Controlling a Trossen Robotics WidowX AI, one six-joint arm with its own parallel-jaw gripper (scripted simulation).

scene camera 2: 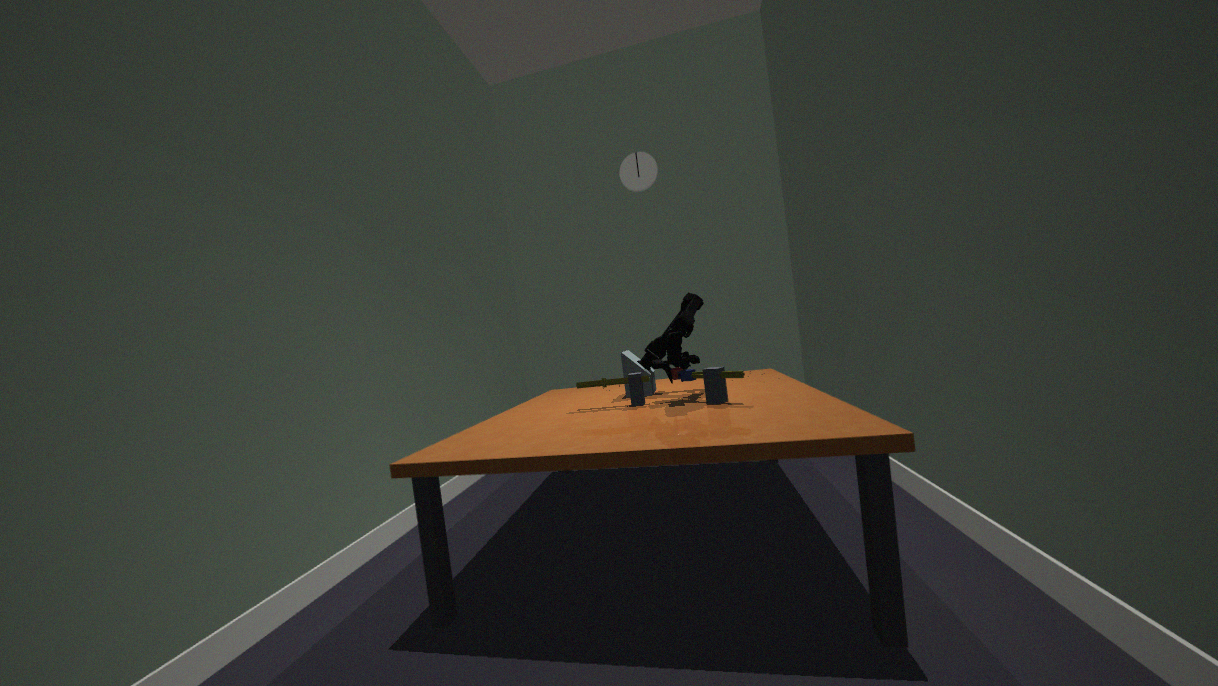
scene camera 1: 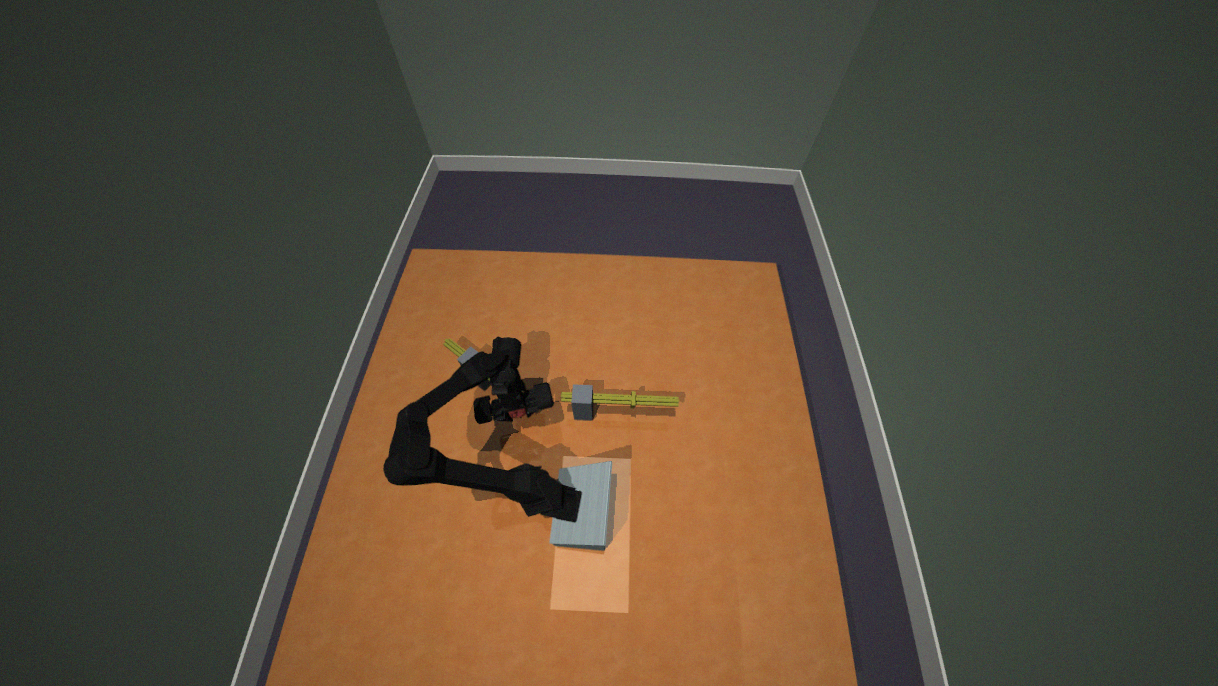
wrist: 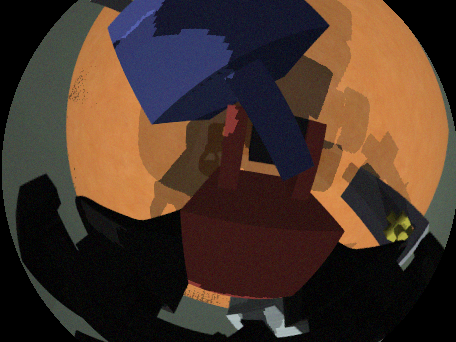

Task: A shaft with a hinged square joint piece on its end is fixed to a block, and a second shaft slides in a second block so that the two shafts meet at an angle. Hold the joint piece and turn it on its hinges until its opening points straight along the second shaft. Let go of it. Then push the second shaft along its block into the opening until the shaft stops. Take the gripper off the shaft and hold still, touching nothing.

Path:
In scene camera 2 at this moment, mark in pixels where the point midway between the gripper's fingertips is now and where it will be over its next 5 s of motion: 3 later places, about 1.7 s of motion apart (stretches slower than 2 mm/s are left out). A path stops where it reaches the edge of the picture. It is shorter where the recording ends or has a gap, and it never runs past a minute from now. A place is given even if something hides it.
My gripper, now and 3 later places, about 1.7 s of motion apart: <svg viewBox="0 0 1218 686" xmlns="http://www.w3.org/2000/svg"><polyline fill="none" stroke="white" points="677,382 669,385 667,377 661,347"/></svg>

